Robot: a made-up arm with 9 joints.
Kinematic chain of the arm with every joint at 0, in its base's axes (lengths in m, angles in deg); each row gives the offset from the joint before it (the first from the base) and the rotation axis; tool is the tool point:
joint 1: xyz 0 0 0.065 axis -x
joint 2: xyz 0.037 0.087 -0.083 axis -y
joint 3: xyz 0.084 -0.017 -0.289 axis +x
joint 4: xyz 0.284 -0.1 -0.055 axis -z
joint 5: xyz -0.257 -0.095 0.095 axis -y
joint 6: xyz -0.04 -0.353 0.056 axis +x
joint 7: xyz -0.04 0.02 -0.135 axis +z
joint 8: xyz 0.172 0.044 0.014 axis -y
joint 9: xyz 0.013 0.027 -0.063 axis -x
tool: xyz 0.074 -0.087 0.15
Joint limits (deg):
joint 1: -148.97..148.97
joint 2: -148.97..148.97
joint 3: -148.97..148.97
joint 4: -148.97..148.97
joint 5: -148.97..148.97
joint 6: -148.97..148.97
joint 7: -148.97..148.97
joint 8: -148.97..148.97
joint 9: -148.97..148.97
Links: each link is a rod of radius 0.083 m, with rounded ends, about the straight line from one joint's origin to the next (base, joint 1, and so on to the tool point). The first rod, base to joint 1, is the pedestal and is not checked.
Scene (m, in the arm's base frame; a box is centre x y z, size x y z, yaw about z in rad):
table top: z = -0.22
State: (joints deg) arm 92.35 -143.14 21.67 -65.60 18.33 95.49 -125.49 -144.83 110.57
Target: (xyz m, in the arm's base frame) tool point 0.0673 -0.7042 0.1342
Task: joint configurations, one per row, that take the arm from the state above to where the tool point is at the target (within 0.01 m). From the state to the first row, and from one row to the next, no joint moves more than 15 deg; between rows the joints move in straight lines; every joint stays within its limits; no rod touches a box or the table.
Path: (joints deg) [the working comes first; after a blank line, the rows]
Joints at the target: 76.95 -80.73 -15.88 -66.15 31.46 109.38 -98.65 -142.99 117.54
Straight joint move there: clear.

1: 89.27 -130.66 14.16 -65.71 20.96 98.27 -120.12 -144.46 111.96
2: 86.19 -118.18 6.65 -65.82 23.58 101.05 -114.75 -144.09 113.36
3: 83.11 -105.69 -0.86 -65.93 26.21 103.82 -109.38 -143.73 114.75
4: 80.03 -93.21 -8.37 -66.04 28.84 106.60 -104.02 -143.36 116.15
5: 76.95 -80.73 -15.88 -66.15 31.46 109.38 -98.65 -142.99 117.54

